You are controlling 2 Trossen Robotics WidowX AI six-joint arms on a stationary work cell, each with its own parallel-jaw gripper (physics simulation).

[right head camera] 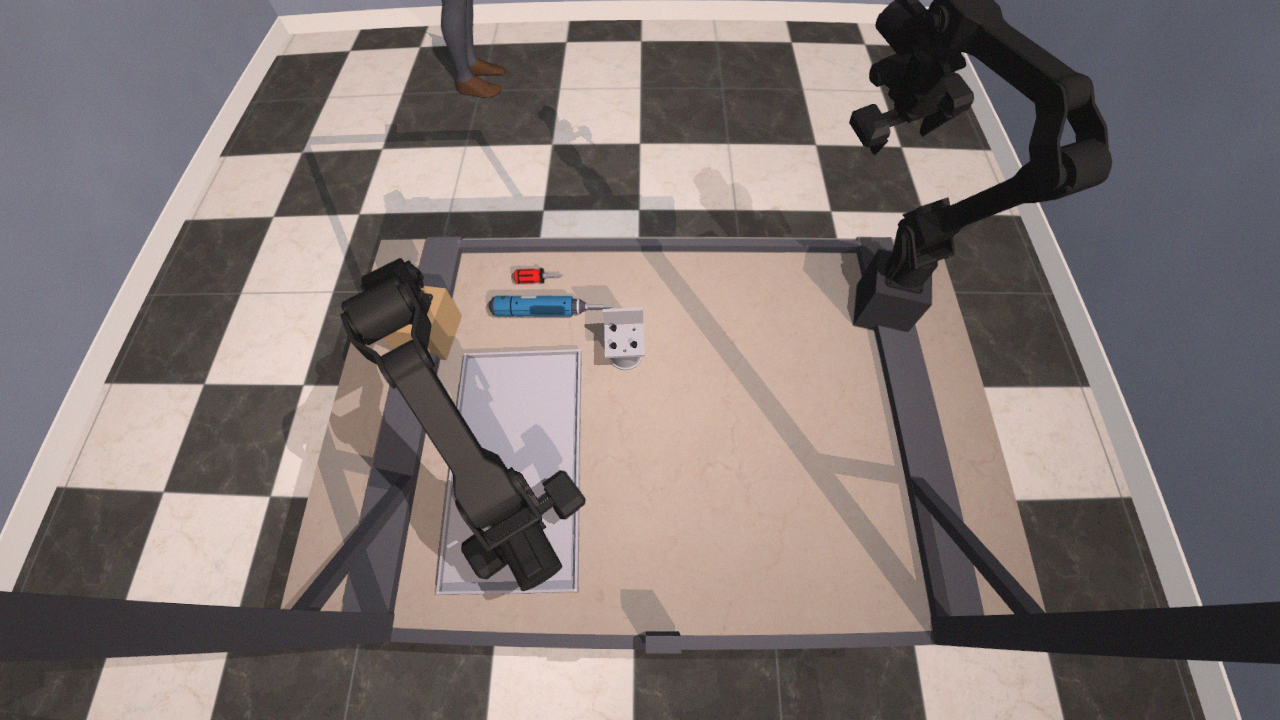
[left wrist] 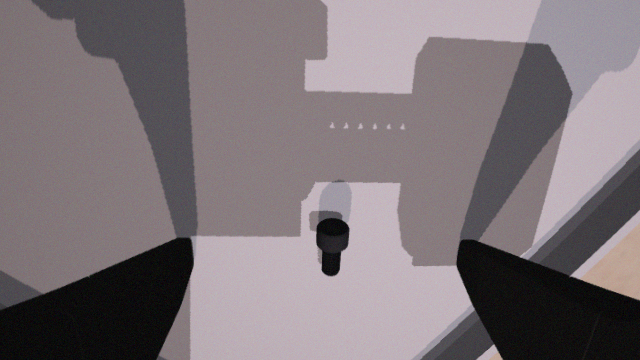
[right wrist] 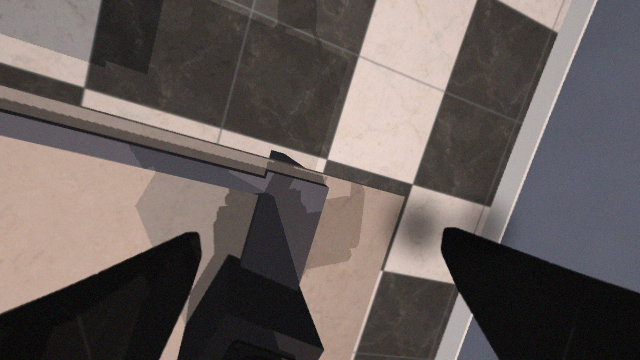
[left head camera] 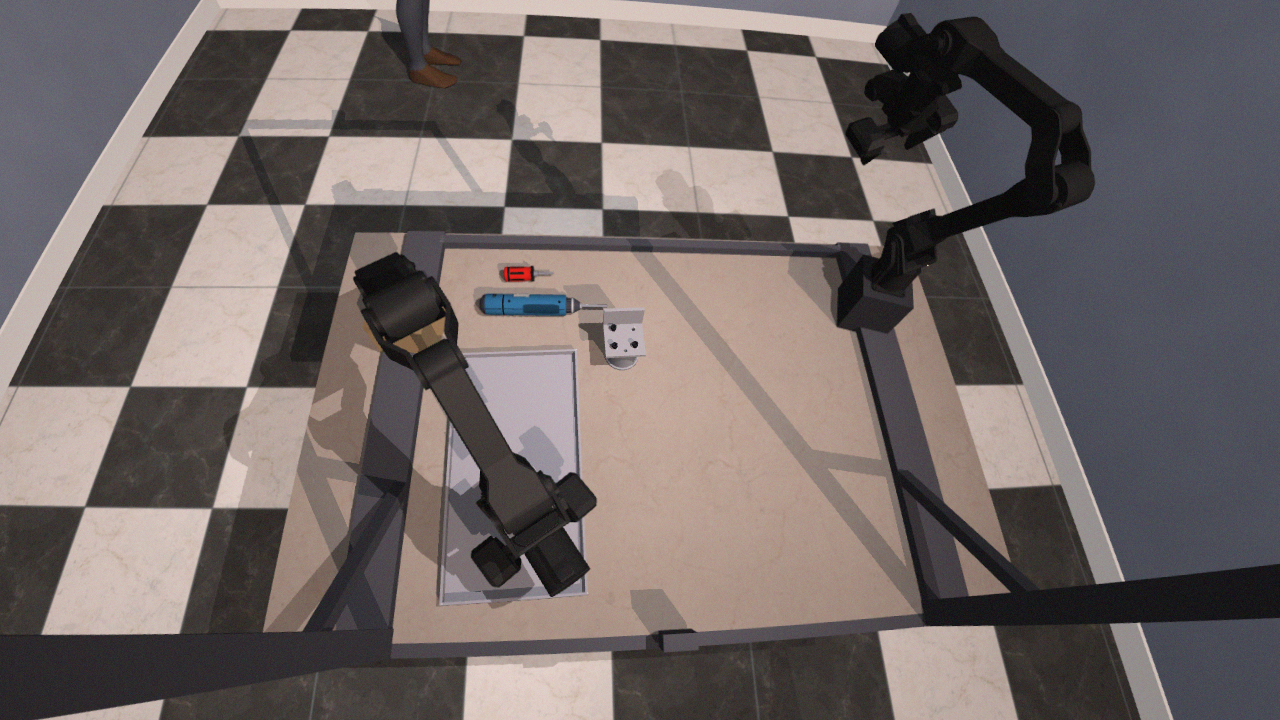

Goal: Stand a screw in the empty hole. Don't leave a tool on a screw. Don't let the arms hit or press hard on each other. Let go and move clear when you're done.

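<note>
A black socket-head screw is over the pale tray in the left wrist view, head above its shaft in the picture, between the spread fingertips and not gripped. My left gripper is open over the tray's lower part. A silver bracket right of the tray has three dark screw heads and a small hole at its upper right. A blue power screwdriver and a red screwdriver lie above the tray. My right gripper is open, away from them.
Dark frame beams edge the table. A tan block is beside the left arm's base. The blue driver's tip reaches close to the bracket's upper edge. A person's legs stand beyond the table.
</note>
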